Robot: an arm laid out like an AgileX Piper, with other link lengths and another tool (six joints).
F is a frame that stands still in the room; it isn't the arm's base.
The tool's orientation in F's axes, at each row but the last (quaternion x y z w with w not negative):
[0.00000 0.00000 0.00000 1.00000]
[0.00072 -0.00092 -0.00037 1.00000]
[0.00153 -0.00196 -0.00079 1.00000]
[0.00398 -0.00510 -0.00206 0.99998]
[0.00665 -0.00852 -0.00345 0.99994]
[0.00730 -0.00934 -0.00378 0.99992]
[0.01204 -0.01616 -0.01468 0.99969]
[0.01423 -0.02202 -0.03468 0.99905]
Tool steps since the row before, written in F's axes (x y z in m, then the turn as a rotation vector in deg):
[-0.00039 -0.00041 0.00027 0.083 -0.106 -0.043]
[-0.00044 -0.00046 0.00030 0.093 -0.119 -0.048]
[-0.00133 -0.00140 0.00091 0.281 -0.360 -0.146]
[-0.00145 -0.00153 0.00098 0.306 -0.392 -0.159]
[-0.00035 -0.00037 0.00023 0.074 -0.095 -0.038]
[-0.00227 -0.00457 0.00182 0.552 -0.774 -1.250]
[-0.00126 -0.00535 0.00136 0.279 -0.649 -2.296]
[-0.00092 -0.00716 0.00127 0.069 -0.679 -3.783]
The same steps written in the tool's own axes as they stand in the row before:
[-0.00039 -0.00041 0.00027 0.083 -0.106 -0.043]
[-0.00044 -0.00046 0.00030 0.093 -0.119 -0.048]
[-0.00132 -0.00140 0.00092 0.281 -0.360 -0.146]
[-0.00143 -0.00153 0.00101 0.306 -0.392 -0.159]
[-0.00034 -0.00037 0.00024 0.074 -0.095 -0.038]
[-0.00220 -0.00456 0.00193 0.535 -0.788 -1.249]
[-0.00106 -0.00535 0.00153 0.225 -0.697 -2.288]
[-0.00036 -0.00717 0.00150 -0.046 -0.786 -3.763]

